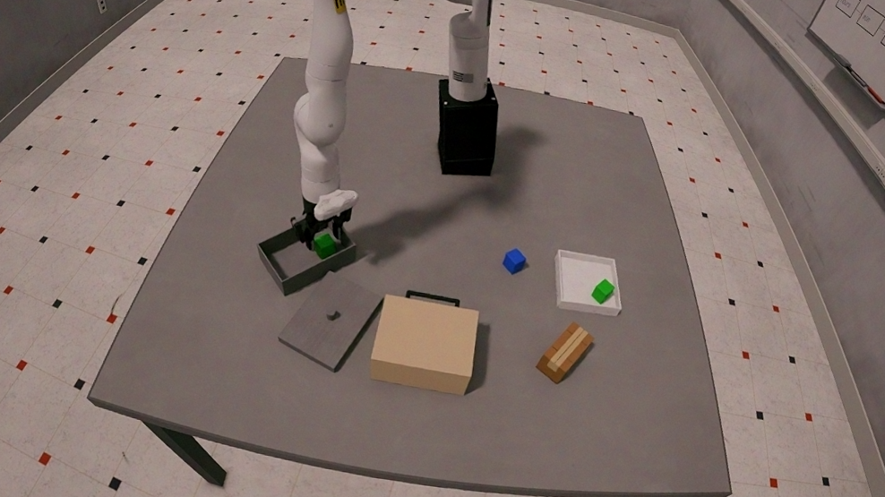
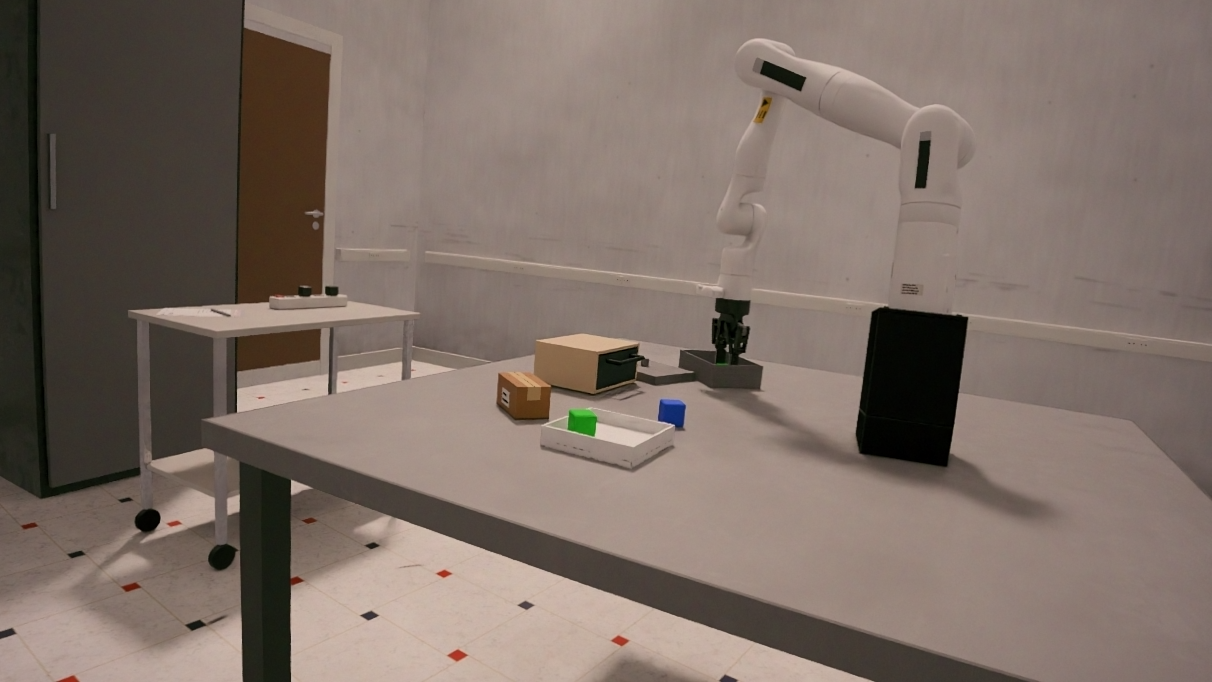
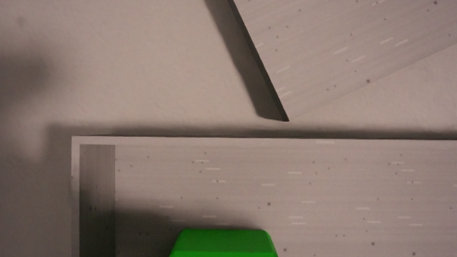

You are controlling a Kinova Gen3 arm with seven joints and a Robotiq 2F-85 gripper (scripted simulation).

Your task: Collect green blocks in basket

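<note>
My hand is 30 mm to the left of the metal box, 30 mm short of it and 20 mm above it. From my hand the other things lie so: light wooden cabinet: 280 mm to the left, 150 mm ahead, 10 mm below; lid: 160 mm ahead, 90 mm to the left, 30 mm below; drawer: 280 mm to the left, 140 mm ahead, 10 mm below.
</note>
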